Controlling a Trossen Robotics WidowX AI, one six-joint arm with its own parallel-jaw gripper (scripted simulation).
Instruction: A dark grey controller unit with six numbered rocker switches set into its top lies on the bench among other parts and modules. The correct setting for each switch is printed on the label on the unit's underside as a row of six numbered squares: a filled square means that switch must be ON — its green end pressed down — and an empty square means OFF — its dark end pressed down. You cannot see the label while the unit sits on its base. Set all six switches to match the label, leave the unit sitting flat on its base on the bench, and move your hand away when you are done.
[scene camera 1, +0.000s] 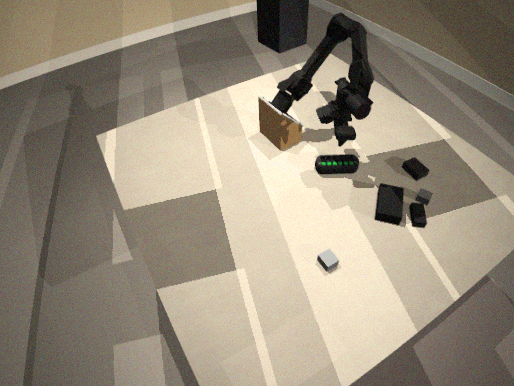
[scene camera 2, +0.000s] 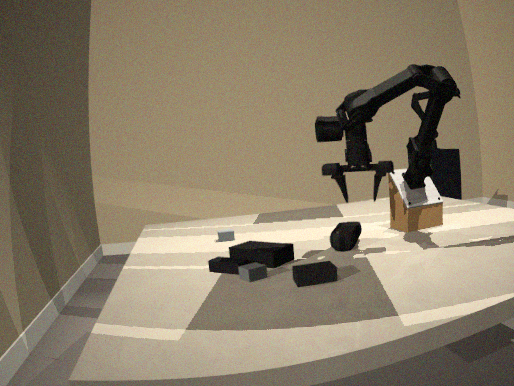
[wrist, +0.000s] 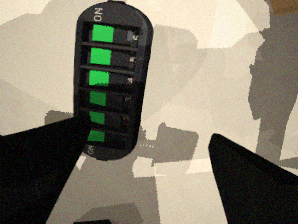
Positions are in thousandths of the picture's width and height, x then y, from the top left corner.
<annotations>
My gripper shows in scene camera 1 (659, 361), in scene camera 2 (703, 525) and in the wrist view (508, 592).
</annotations>
